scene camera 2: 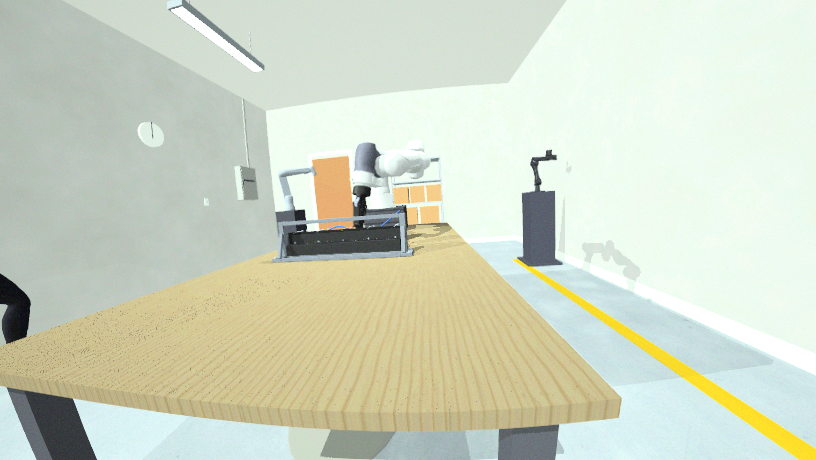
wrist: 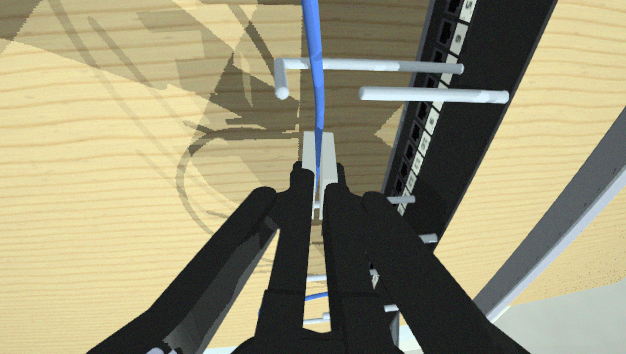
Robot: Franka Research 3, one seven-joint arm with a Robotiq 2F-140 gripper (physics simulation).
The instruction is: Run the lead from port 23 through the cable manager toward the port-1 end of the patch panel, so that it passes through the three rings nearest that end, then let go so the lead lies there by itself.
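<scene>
The blue lead [wrist: 312,30] [scene camera 2: 338,227] runs down the wrist view to my gripper [wrist: 317,148] [scene camera 2: 358,226], whose light fingertip pads are shut on it. Beyond the fingertips, the lead crosses in front of one bar of a white ring [wrist: 365,64] and passes across the gap between the ring's ends; its depth inside the ring is unclear. Another ring [wrist: 402,199] is partly hidden behind the fingers. More blue lead and pale bars [wrist: 316,277] show between the finger linkages. The black patch panel [wrist: 492,50] [scene camera 2: 345,248] stands right of the gripper in the wrist view. Port 23 cannot be made out.
A grey stand frame [wrist: 555,220] [scene camera 2: 403,234] surrounds the panel, with a top rail above it in the scene view. The panel stands on the wooden table [scene camera 2: 365,342] [wrist: 90,260]. A black box [scene camera 2: 296,217] and a dark pedestal [scene camera 2: 538,228] with a small arm are farther off.
</scene>
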